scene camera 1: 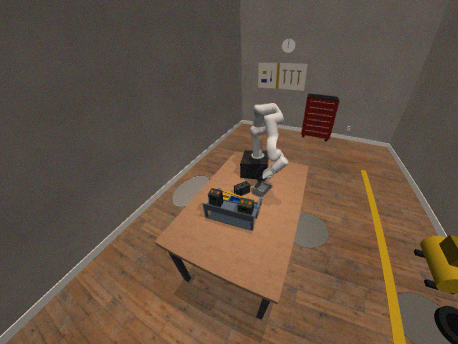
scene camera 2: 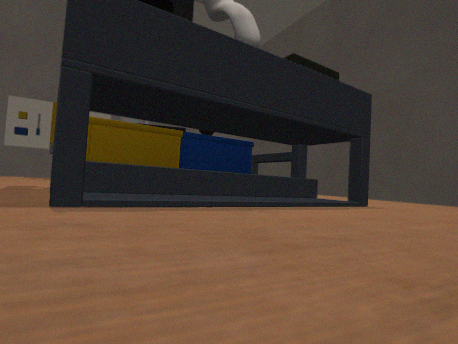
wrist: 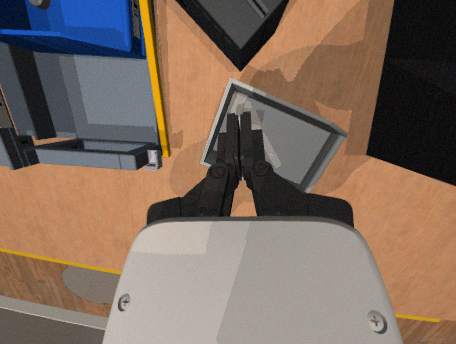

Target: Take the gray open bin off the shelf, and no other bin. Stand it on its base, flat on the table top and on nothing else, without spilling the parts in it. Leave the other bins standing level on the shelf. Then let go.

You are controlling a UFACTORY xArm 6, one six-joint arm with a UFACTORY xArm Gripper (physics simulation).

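Frame: origin at the arm's base, x ahead, y left, z up, level; centimetres.
Seen in the pictures: gripper, fingertip midpoint: [scene camera 1: 258, 181] [scene camera 2: 203, 133] [wrist: 240, 127]; arm's base, link origin: [scene camera 1: 257, 155].
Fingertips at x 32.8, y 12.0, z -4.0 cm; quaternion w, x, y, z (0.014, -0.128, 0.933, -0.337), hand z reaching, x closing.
Note:
Offsets run from my fingertips to a thing's top centre. "spot": to the spot under its first point. Level surfaces: height alone.
The gray open bin {dx -5.3, dy +2.5, dz -6.6 cm} [scene camera 1: 261, 189] [wrist: 300, 135] is off the shelf, on the table top {dz -14.1 cm} [scene camera 1: 265, 245] [wrist: 75, 200] between the shelf and the robot's black base. Its open side faces up toward the wrist camera; no loose parts can be made out in it, and its base is hidden. My gripper [wrist: 240, 127] is shut and empty, with its fingertips over the bin's opening near one end wall; whether they touch it is unclear. The blue bin {dx +23.5, dy -10.6, dz -6.0 cm} [scene camera 2: 217, 152] [wrist: 75, 25] and the yellow bin {dx +24.6, dy -21.4, dz -6.0 cm} [scene camera 2: 132, 145] stand level side by side on the shelf [scene camera 1: 230, 216] [scene camera 2: 215, 75] [wrist: 95, 159].
A dark box {dx +4.6, dy -12.9, dz -5.0 cm} [scene camera 1: 242, 188] [wrist: 235, 30] stands close to the gray bin. A yellow strip {spot: dx +12.3, dy -4.0, dz -11.3 cm} [wrist: 154, 75] runs along the shelf's front. Two dark boxes with orange marks, one left [scene camera 1: 215, 197] and one right [scene camera 1: 245, 205], stand on the shelf's top. The robot's black base [scene camera 1: 254, 166] [wrist: 415, 90] is behind.

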